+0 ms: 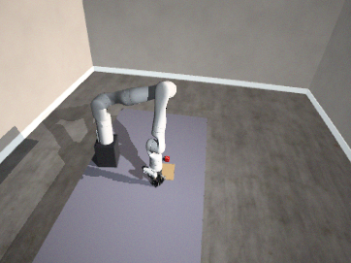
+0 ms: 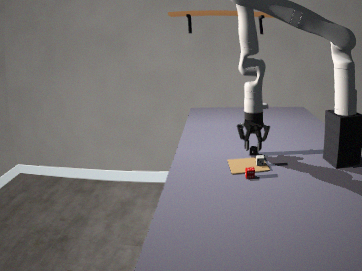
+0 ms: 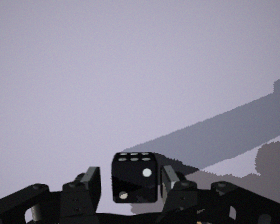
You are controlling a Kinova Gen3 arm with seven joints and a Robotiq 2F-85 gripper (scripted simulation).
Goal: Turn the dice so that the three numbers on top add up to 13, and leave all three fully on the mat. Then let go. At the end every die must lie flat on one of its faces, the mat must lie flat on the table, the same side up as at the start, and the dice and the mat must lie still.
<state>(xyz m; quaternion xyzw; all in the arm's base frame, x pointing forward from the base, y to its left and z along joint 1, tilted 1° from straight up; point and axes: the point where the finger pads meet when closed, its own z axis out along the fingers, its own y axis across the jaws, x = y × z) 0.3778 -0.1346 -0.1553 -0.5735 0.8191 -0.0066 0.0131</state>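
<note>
My gripper is now 2 cm above the black die. The rest, counted from my hand: tan mat (12 cm to the left, 3 cm below, 3 cm ahead); then red die (23 cm to the left, 2 cm below, 2 cm ahead); then white die (12 cm to the left, 2 cm behind, 1 cm below).
</note>
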